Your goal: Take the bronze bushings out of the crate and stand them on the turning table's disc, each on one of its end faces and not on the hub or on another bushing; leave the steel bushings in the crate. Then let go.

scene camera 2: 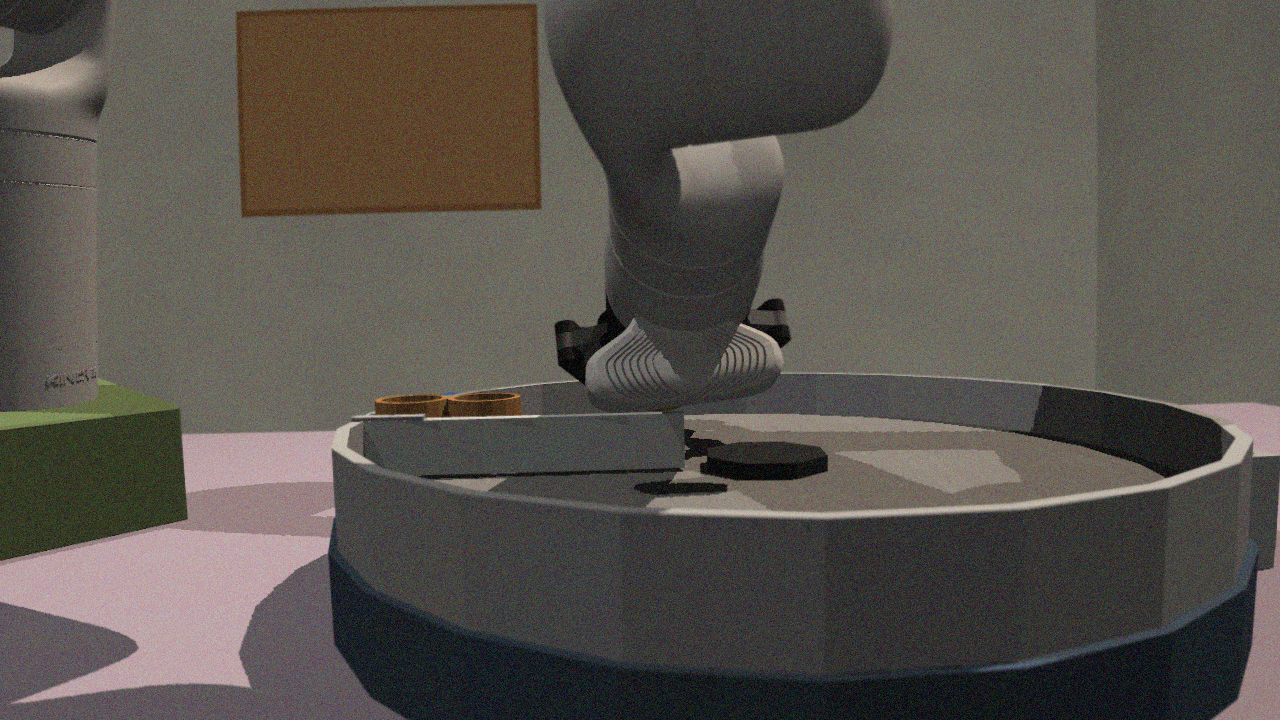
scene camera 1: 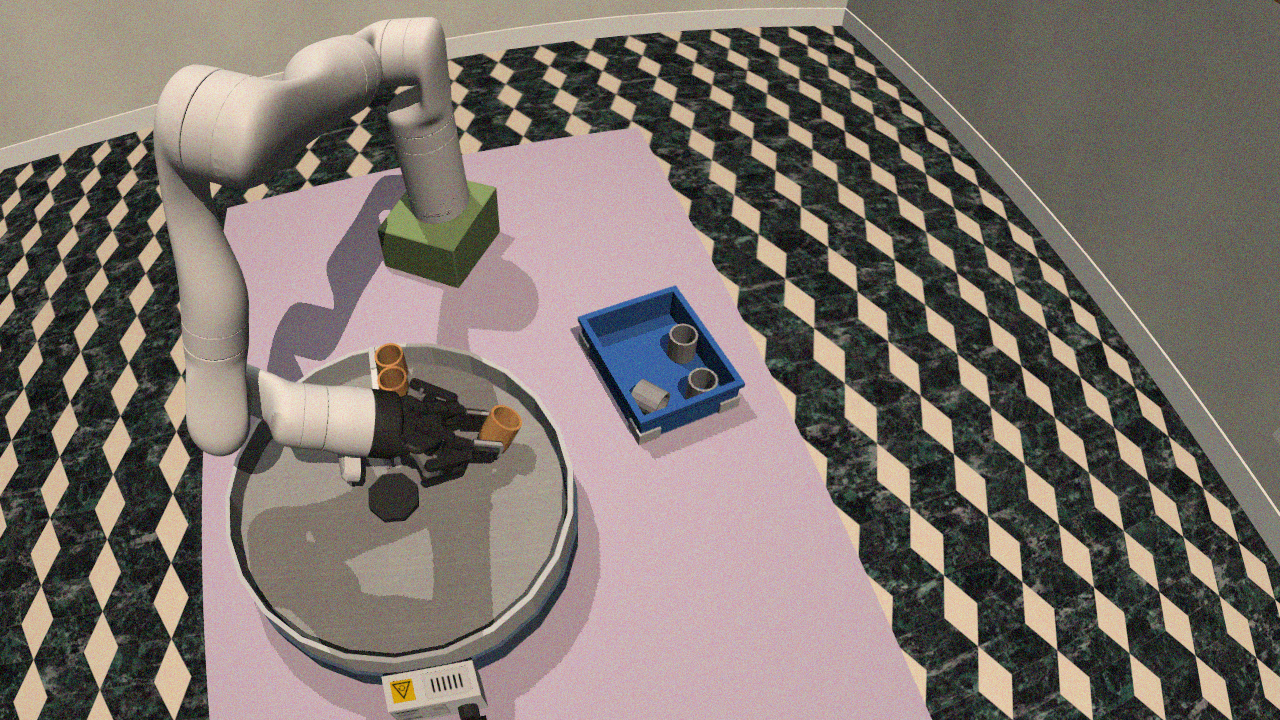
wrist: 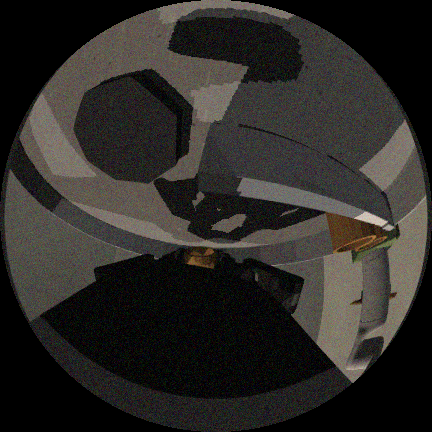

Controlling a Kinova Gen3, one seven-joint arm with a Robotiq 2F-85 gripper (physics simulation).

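Where they show: gripper, fingertip midpoint: (scene camera 1: 497,435) (wrist: 200,256); arm's base, link origin: (scene camera 2: 22,397) (scene camera 1: 440,201) (wrist: 373,253).
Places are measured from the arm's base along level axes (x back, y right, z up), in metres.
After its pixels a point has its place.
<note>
My gripper (scene camera 1: 486,431) @(x -0.424, y -0.083, z -0.007 m) (wrist: 200,256) @(x -0.424, y -0.083, z -0.007 m) is shut on a bronze bushing (scene camera 1: 504,424) @(x -0.410, y -0.091, z -0.006 m) (wrist: 201,259) @(x -0.425, y -0.062, z 0.000 m), with the fingers reaching nearly level over the disc (scene camera 1: 313,591) @(x -0.602, y 0.142, z -0.033 m) (scene camera 2: 930,467) @(x -0.570, y 0.049, z -0.033 m). The bushing's open end faces up, leaning slightly in scene camera 1. Whether its lower end touches the disc cannot be told; the arm hides it in scene camera 2. Two more bronze bushings (scene camera 1: 389,355) @(x -0.285, y 0.058, z -0.015 m) (scene camera 1: 392,379) @(x -0.323, y 0.051, z -0.017 m) (scene camera 2: 410,405) @(x -0.307, y 0.072, z 0.003 m) (scene camera 2: 484,404) @(x -0.344, y 0.065, z 0.003 m) stand side by side near the disc's rim. The dark hub (scene camera 1: 393,497) @(x -0.489, y 0.045, z -0.025 m) (scene camera 2: 765,460) @(x -0.485, y 0.069, z -0.025 m) (wrist: 127,130) @(x -0.478, y 0.052, z -0.025 m) is bare. The blue crate (scene camera 1: 617,358) @(x -0.264, y -0.243, z -0.081 m) holds two upright steel bushings (scene camera 1: 682,343) @(x -0.248, y -0.335, z -0.079 m) (scene camera 1: 702,384) @(x -0.325, y -0.348, z -0.074 m) and one lying down (scene camera 1: 649,394) @(x -0.355, y -0.271, z -0.044 m).
A raised grey wall (scene camera 2: 528,445) @(x -0.367, y 0.070, z -0.017 m) (wrist: 300,172) runs above the disc from near the hub to the rim, beside the two standing bushings and close under the wrist. A raised rim (scene camera 1: 573,501) @(x -0.514, y -0.162, z -0.014 m) (scene camera 2: 895,546) @(x -0.512, y 0.255, z -0.012 m) surrounds the disc. A white control box (scene camera 1: 434,687) @(x -0.718, y 0.003, z -0.028 m) sits at the front.
</note>
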